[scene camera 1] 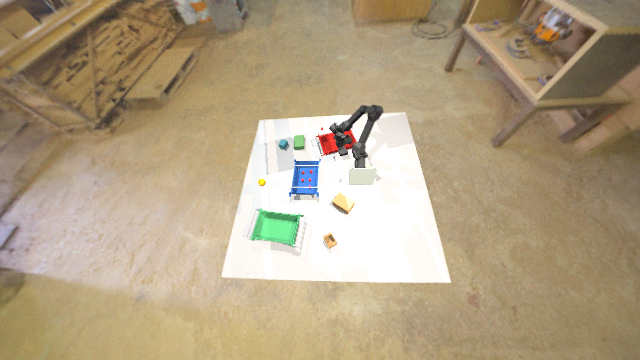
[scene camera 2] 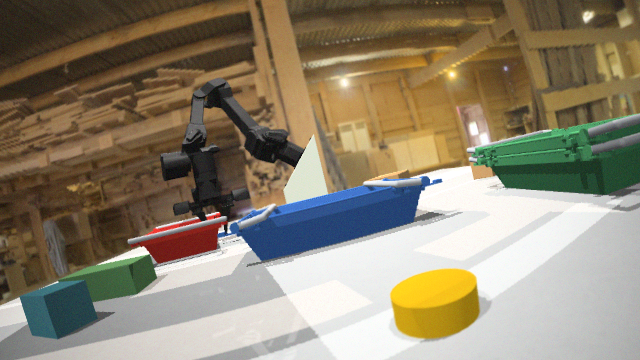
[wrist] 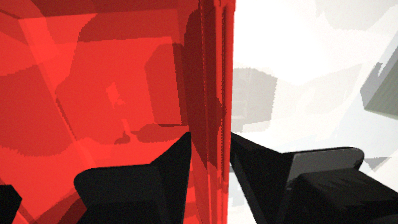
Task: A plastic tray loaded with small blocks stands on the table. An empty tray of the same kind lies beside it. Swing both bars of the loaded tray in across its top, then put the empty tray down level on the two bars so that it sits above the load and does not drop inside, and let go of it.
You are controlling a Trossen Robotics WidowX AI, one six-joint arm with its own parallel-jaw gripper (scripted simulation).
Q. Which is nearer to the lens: the red tray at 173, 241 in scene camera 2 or the green block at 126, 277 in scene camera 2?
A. The green block.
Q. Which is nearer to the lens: the green block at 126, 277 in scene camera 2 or the yellow disc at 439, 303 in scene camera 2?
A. The yellow disc.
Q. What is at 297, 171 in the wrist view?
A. The gripper.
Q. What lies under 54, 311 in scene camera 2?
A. A teal cube.
